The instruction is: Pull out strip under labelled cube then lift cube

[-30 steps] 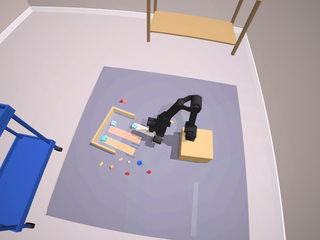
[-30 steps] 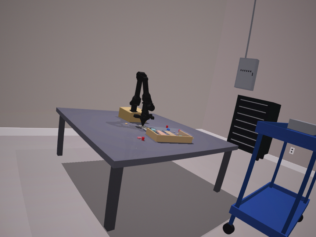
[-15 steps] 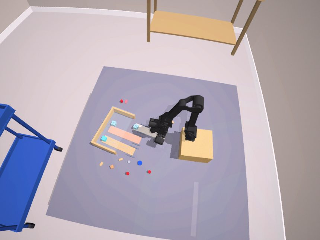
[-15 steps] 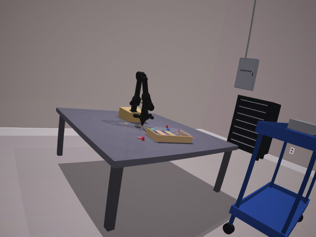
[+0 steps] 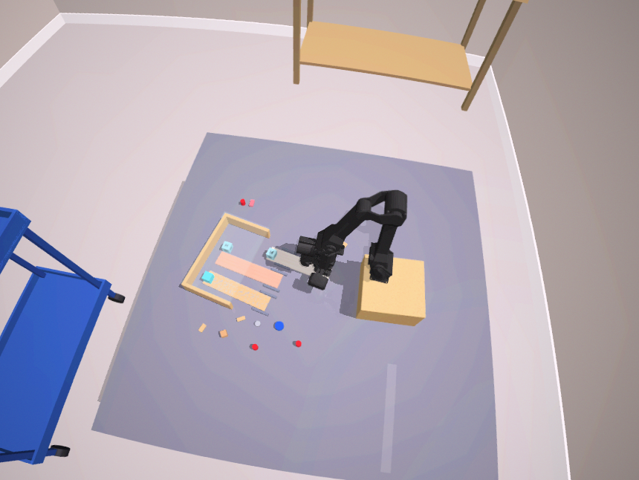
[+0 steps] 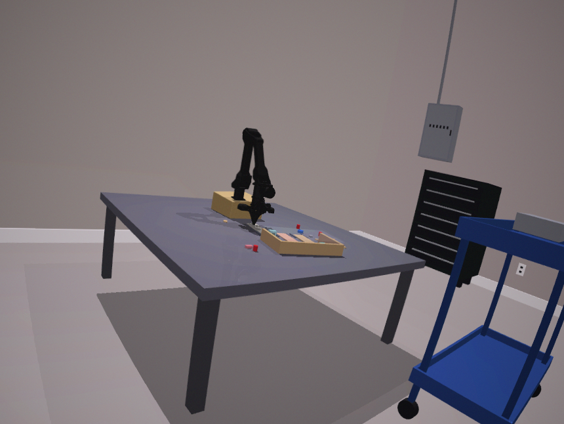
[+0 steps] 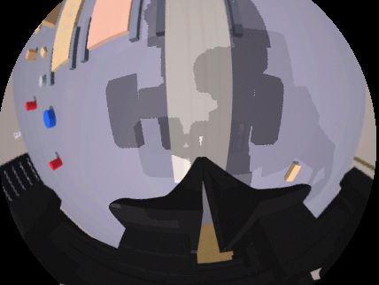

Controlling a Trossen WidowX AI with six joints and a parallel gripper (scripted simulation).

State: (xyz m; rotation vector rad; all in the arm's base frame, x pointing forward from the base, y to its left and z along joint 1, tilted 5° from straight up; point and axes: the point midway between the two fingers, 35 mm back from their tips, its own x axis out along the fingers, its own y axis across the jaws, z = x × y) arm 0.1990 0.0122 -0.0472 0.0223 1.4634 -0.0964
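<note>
Now: the white strip 10 cm ahead of my gripper tip and 1 cm to the right of it. The rest, counted from my gripper tip: blue disc 9 cm ahead, 24 cm to the left.
</note>
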